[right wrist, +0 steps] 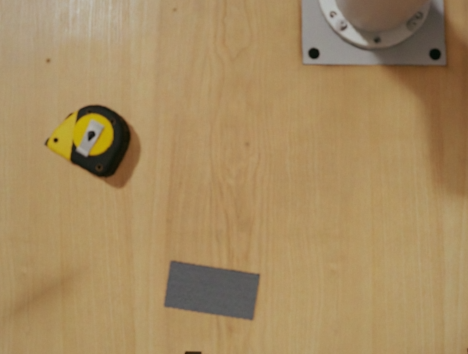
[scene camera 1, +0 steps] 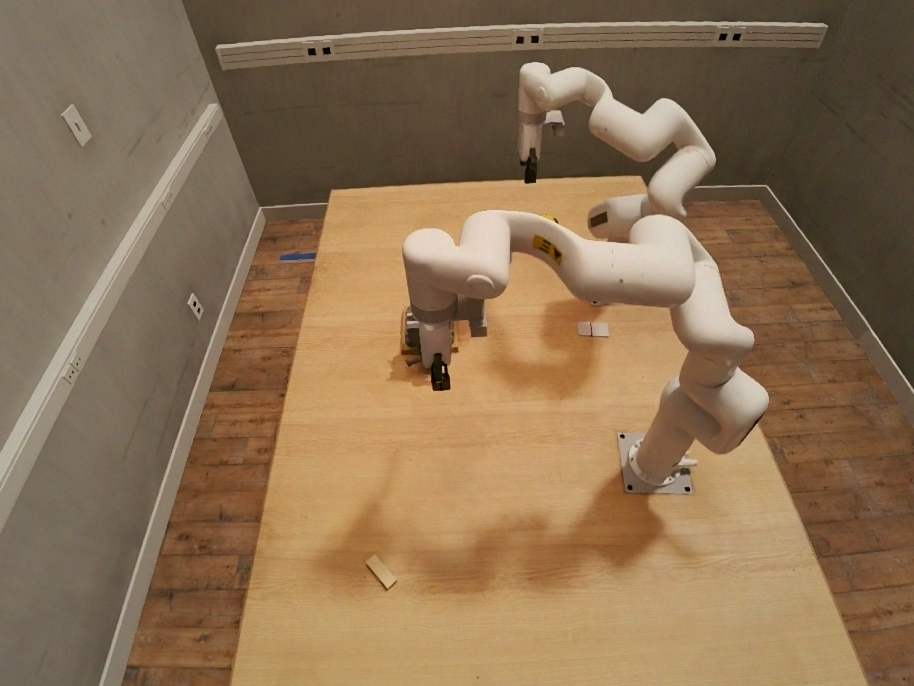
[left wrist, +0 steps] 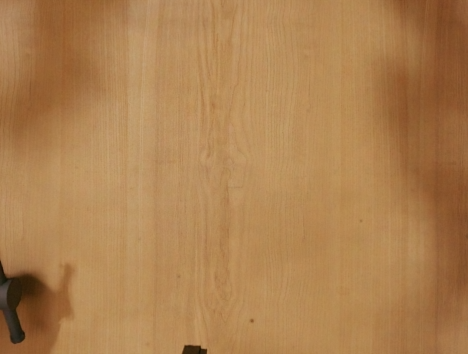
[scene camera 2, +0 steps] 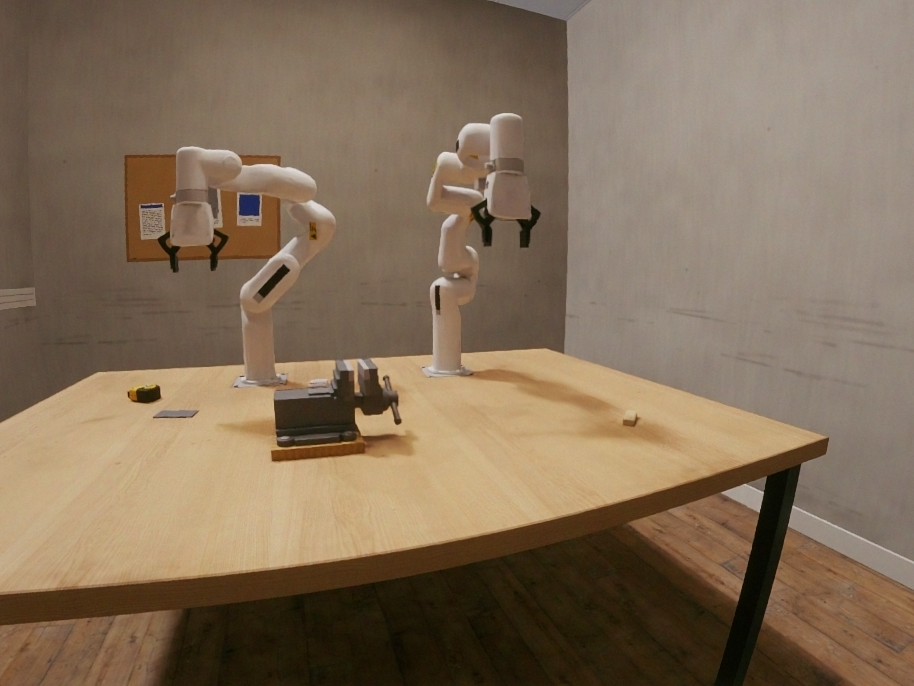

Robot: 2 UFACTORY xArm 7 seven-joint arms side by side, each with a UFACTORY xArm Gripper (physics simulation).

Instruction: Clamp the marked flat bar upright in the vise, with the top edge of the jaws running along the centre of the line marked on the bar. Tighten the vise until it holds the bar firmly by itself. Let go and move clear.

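Places are measured from the left arm's base along level axes (x ahead, y left, z up), in centimetres.
Where they show: left gripper, between the fingertips: (scene camera 1: 441, 368) (scene camera 2: 506, 246); right gripper, between the fingertips: (scene camera 1: 527, 173) (scene camera 2: 194, 271); left arm's base, origin of its link: (scene camera 1: 653, 462) (scene camera 2: 446, 371); right arm's base, origin of its link: (scene camera 2: 260, 380).
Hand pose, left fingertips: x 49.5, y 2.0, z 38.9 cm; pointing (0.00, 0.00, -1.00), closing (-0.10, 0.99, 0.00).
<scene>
Each offset is from my left fingertips to the top centre of the thing. "pt": to the spot under its first point.
The marked flat bar {dx -38.8, dy -44.1, dz -38.4 cm} (scene camera 1: 593, 329) (scene camera 2: 318, 383) is light grey with a red line across it. It lies flat on the table, partly hidden behind the vise in scene camera 2. The dark grey vise (scene camera 1: 411, 336) (scene camera 2: 313, 410) stands on a wooden base with a gap between its jaws. The left arm hides much of it in scene camera 1. Its handle {pt dx +12.3, dy -25.9, dz -33.2 cm} (scene camera 1: 411, 362) (scene camera 2: 392, 399) (left wrist: 11, 300) also shows. My left gripper (scene camera 1: 440, 385) (scene camera 2: 505, 244) is open and empty, high above the table near the vise's handle side. My right gripper (scene camera 1: 530, 179) (scene camera 2: 194, 268) is open and empty, high up.
A yellow and black tape measure {dx -28.2, dy -91.8, dz -34.9 cm} (scene camera 1: 550, 218) (scene camera 2: 143, 392) (right wrist: 100, 140) and a dark grey plate {dx -12.7, dy -77.9, dz -38.5 cm} (scene camera 2: 175, 414) (right wrist: 212, 290) lie below the right gripper's side. A small wooden block {dx +12.9, dy +26.8, dz -37.4 cm} (scene camera 1: 380, 572) (scene camera 2: 629, 418) lies far from the vise.
</scene>
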